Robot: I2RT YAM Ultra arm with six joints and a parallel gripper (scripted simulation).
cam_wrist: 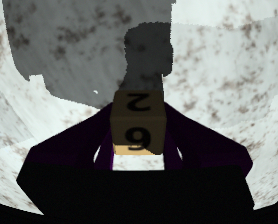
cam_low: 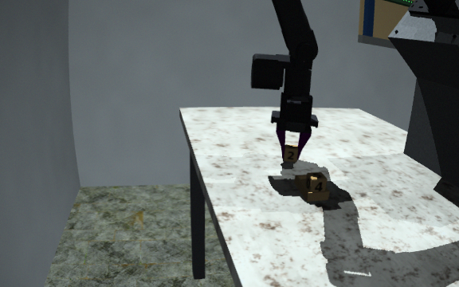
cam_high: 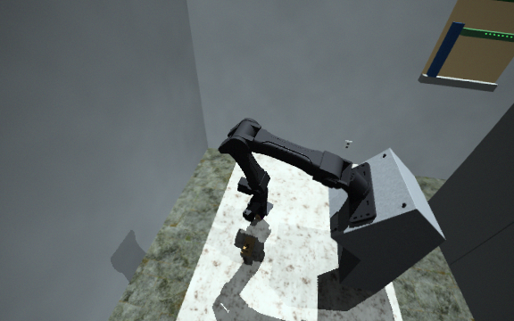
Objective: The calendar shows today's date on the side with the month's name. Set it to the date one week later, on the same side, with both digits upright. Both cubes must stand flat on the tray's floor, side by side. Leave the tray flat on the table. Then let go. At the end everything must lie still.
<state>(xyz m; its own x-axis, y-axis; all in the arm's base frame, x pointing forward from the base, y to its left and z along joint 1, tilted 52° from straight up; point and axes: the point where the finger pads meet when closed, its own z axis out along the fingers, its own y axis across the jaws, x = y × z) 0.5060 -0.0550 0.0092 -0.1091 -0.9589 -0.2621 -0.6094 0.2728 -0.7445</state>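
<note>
The wooden digit cube is right at my hand.
</note>
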